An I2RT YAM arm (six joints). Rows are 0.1 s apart.
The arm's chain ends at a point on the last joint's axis. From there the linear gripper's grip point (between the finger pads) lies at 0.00 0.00 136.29 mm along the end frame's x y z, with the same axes.
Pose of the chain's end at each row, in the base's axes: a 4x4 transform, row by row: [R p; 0 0 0 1], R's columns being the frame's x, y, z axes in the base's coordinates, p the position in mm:
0.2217 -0.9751 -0.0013 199.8; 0.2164 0.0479 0.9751 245.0; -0.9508 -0.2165 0.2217 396.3; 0 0 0 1
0.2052 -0.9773 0.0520 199.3; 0.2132 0.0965 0.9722 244.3; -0.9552 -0.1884 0.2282 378.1; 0 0 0 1
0.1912 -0.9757 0.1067 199.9; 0.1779 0.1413 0.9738 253.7; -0.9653 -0.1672 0.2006 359.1; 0 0 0 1
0.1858 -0.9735 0.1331 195.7; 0.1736 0.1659 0.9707 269.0; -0.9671 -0.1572 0.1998 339.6; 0 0 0 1
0.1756 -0.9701 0.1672 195.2; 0.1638 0.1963 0.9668 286.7; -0.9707 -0.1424 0.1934 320.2; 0 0 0 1
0.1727 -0.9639 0.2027 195.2; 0.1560 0.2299 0.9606 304.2; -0.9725 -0.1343 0.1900 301.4; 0 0 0 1
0.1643 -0.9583 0.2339 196.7; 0.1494 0.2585 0.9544 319.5; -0.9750 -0.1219 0.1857 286.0; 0 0 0 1
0.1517 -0.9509 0.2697 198.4; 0.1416 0.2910 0.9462 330.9; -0.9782 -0.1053 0.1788 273.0; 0 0 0 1
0.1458 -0.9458 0.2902 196.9; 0.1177 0.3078 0.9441 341.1; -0.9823 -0.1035 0.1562 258.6; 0 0 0 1
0.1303 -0.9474 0.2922 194.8; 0.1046 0.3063 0.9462 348.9; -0.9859 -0.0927 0.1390 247.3; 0 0 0 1
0.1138 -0.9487 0.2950 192.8; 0.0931 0.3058 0.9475 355.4; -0.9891 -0.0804 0.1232 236.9; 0 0 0 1
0.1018 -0.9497 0.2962 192.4; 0.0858 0.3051 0.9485 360.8; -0.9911 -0.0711 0.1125 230.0; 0 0 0 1
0.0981 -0.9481 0.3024 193.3; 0.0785 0.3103 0.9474 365.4; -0.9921 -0.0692 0.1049 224.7; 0 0 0 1
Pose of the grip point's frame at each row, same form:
0.2217 -0.9751 -0.0013 199.6; 0.2164 0.0479 0.9751 377.9; -0.9508 -0.2165 0.2217 426.5; 0 0 0 1
0.2052 -0.9773 0.0520 206.4; 0.2132 0.0965 0.9722 376.8; -0.9552 -0.1884 0.2282 409.2; 0 0 0 1
0.1912 -0.9757 0.1067 214.4; 0.1779 0.1413 0.9738 386.4; -0.9653 -0.1672 0.2006 386.4; 0 0 0 1
0.1858 -0.9735 0.1331 213.8; 0.1736 0.1659 0.9707 401.3; -0.9671 -0.1572 0.1998 366.8; 0 0 0 1
0.1756 -0.9701 0.1672 218.0; 0.1638 0.1963 0.9668 418.5; -0.9707 -0.1424 0.1934 346.6; 0 0 0 1
0.1727 -0.9639 0.2027 222.8; 0.1560 0.2299 0.9606 435.1; -0.9725 -0.1343 0.1900 327.3; 0 0 0 1
0.1643 -0.9583 0.2339 228.6; 0.1494 0.2585 0.9544 449.6; -0.9750 -0.1219 0.1857 311.3; 0 0 0 1
0.1517 -0.9509 0.2697 235.2; 0.1416 0.2910 0.9462 459.9; -0.9782 -0.1053 0.1788 297.4; 0 0 0 1
0.1458 -0.9458 0.2902 236.5; 0.1177 0.3078 0.9441 469.8; -0.9823 -0.1035 0.1562 279.9; 0 0 0 1
0.1303 -0.9474 0.2922 234.6; 0.1046 0.3063 0.9462 477.9; -0.9859 -0.0927 0.1390 266.2; 0 0 0 1
0.1138 -0.9487 0.2950 233.0; 0.0931 0.3058 0.9475 484.5; -0.9891 -0.0804 0.1232 253.7; 0 0 0 1
0.1018 -0.9497 0.2962 232.8; 0.0858 0.3051 0.9485 490.1; -0.9911 -0.0711 0.1125 245.3; 0 0 0 1
0.0981 -0.9481 0.3024 234.5; 0.0785 0.3103 0.9474 494.5; -0.9921 -0.0692 0.1049 239.0; 0 0 0 1

